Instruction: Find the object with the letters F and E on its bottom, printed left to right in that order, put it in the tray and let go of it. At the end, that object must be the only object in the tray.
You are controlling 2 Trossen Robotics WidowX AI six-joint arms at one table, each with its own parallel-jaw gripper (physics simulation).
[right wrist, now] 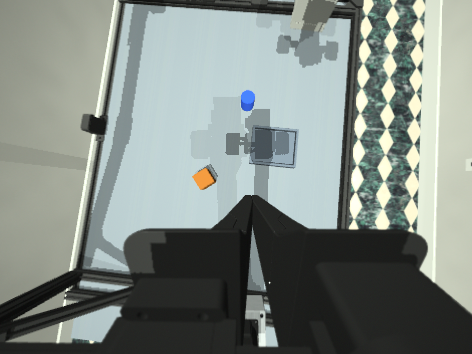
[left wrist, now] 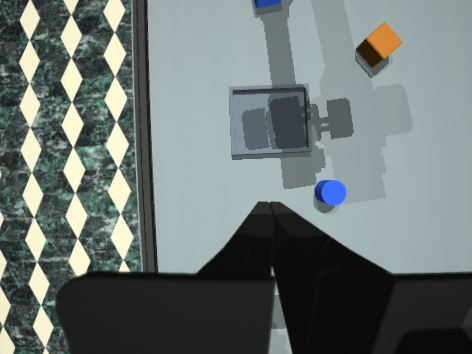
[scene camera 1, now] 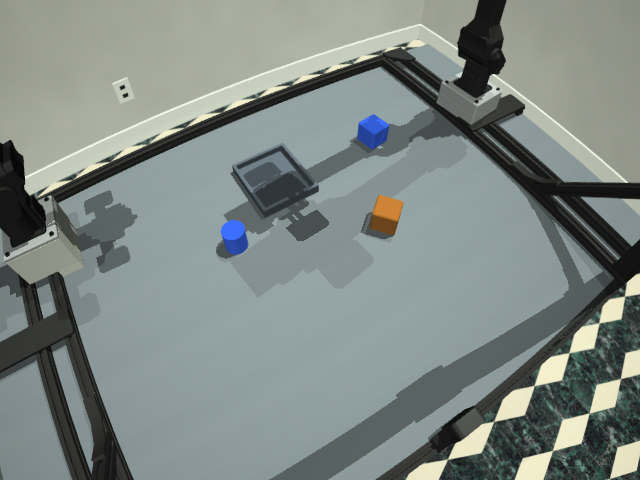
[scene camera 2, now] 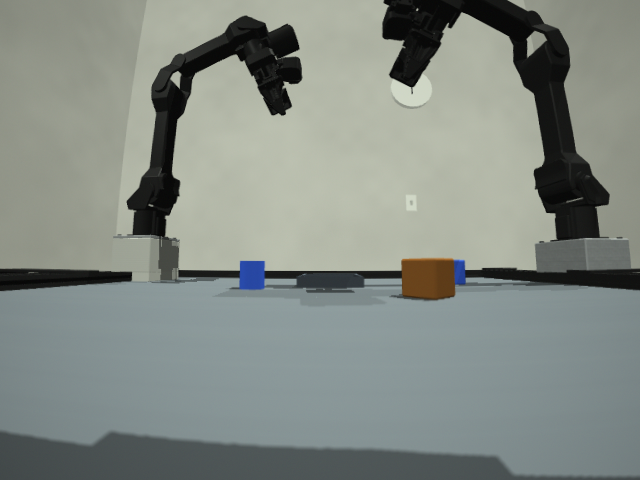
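Note:
A blue cylinder stands upright on the table. An orange cube sits apart from it. A blue cube sits at the back right in scene camera 1. The bottoms of all three are hidden. The dark square tray holds shadows and no object. My left gripper is shut and empty, high above the table. My right gripper is shut and empty, also high up.
Black frame rails border the grey-blue table. The arms' pale bases stand at opposite sides. A black camera block sits on the rail opposite the tray's side.

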